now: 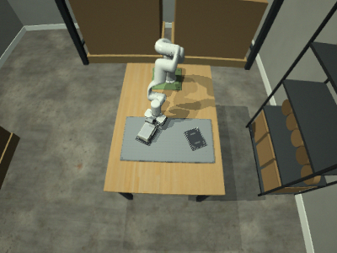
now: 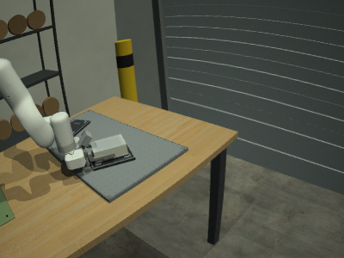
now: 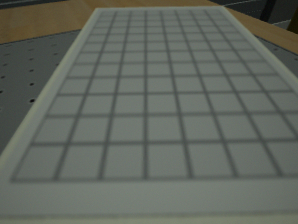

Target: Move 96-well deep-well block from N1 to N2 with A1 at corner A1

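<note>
The white 96-well deep-well block lies 10 mm ahead of my hand.
</note>
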